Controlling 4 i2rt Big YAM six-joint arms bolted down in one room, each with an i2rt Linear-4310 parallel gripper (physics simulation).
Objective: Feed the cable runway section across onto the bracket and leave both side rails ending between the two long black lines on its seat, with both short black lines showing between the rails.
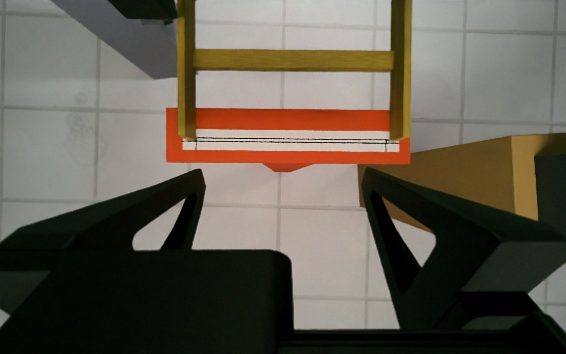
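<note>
The yellow runway section (292, 60) reaches down from the top edge, its side rails over the orange bracket (288, 119). On the bracket's white seat, the left rail (186, 90) and right rail (400, 90) appear to cover the upper long black line and end just short of the lower one; the gap is very narrow. The left short black line (196, 145) shows right at the left rail's inner edge, and the right short black line (386, 146) shows slightly inside the right rail. Arm4's gripper (284, 172) is open and empty, its fingertips just below the bracket. The other grippers cannot be made out.
A grey slab (125, 40) slants in at the upper left. A dark part (145, 7), not clearly identifiable, stands beside the left rail at the top edge. A tan block (450, 175) stands at the right, partly behind arm4's right finger. The tiled floor shows below.
</note>
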